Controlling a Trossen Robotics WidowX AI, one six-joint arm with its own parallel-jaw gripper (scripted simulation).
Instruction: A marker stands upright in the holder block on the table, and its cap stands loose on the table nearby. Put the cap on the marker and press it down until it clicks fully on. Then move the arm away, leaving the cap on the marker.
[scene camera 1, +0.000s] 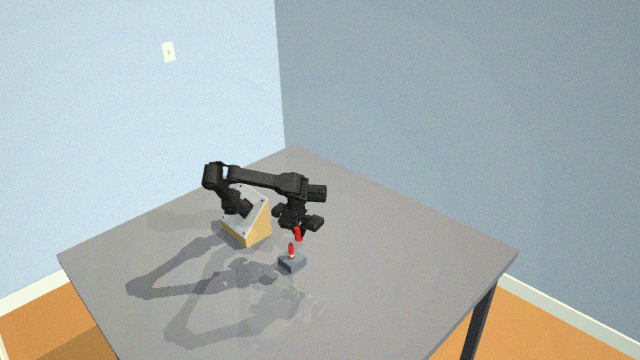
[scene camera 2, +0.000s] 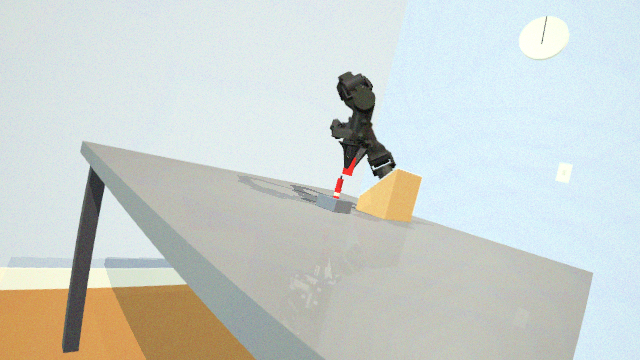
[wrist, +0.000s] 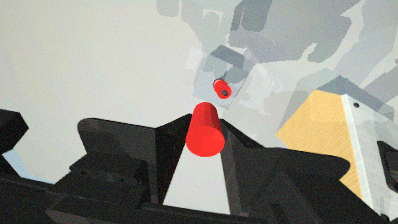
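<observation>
The gripper is visible in scene camera 1, in the wrist view and in scene camera 2 (348, 169). The spot on the gripper (wrist: 126, 164) is the same spot as the one on the gripper (scene camera 1: 302, 224).
</observation>
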